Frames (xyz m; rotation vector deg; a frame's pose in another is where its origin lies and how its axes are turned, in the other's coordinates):
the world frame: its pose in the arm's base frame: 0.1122 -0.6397 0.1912 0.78 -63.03 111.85
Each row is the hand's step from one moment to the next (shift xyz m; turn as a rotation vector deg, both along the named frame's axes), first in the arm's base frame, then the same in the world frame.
Working: the arm's base frame: its pose in the world frame: 0.4282 0.0615 -0.5208 -0.78 63.03 -111.85

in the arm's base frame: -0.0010 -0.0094 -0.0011 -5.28 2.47 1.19
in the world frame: -0.0062 0.0036 0.0063 5.42 2.24 0.99
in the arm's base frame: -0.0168 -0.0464 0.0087 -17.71 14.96 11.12
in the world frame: -0.0176 0.0162 0.0440 25.51 1.08 3.00
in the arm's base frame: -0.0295 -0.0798 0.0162 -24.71 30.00 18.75
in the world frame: -0.0294 0.0275 0.0767 43.06 -2.83 -0.22
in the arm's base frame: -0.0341 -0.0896 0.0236 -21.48 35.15 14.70
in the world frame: -0.0303 0.0278 0.0898 42.95 -3.45 -7.50
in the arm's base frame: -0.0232 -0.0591 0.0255 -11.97 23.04 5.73
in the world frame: -0.0156 0.0120 0.0655 25.31 -1.02 -8.09
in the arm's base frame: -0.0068 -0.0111 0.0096 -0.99 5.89 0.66
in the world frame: 0.0005 0.0006 0.0162 4.87 -1.13 -3.34
